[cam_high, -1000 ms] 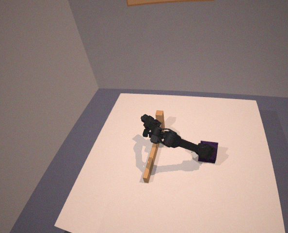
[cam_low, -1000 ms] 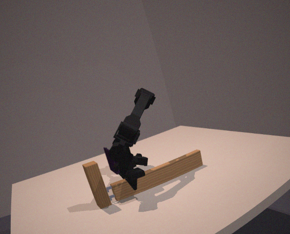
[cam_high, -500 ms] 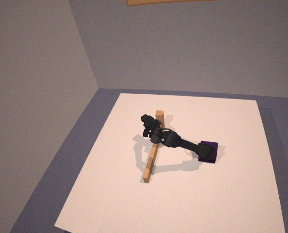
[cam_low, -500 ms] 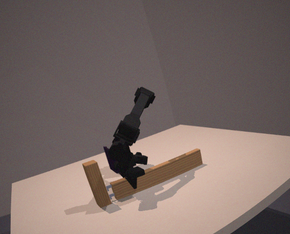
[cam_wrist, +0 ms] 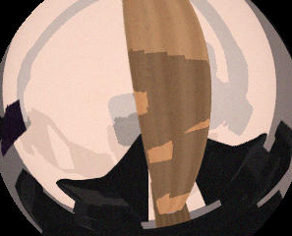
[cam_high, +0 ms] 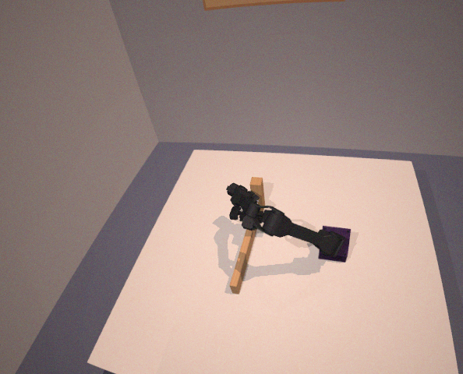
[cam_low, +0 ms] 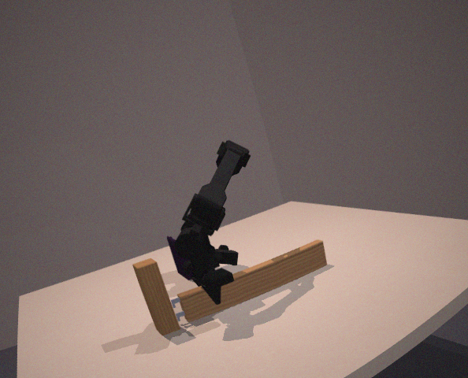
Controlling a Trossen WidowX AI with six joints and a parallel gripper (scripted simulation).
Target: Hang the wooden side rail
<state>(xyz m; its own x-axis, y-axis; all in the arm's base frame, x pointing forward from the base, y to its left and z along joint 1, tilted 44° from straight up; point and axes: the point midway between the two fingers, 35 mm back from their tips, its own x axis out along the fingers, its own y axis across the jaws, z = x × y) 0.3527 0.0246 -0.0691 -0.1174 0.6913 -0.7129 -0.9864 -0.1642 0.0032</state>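
My gripper tip is 14 cm to the left of the headboard post, 6 cm below it and 2 cm short of it.
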